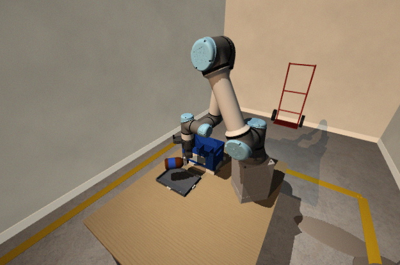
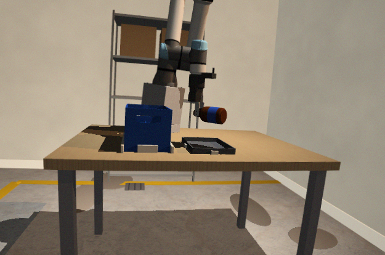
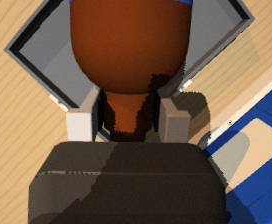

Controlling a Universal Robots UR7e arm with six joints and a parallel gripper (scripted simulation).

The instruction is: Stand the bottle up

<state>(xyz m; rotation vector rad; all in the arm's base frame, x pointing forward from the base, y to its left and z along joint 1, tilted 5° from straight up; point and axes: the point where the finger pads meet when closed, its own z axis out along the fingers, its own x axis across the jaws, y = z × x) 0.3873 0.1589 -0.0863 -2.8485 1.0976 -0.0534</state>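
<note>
Now: hand 4 cm to the right of the brown bottle, 3 cm short of it and 1 cm above it. The rest, counted from my hand: tray (15 cm below, 4 cm to the left, 3 cm ahead); then blue crate (24 cm to the right, 8 cm below, 2 cm ahead).
</note>
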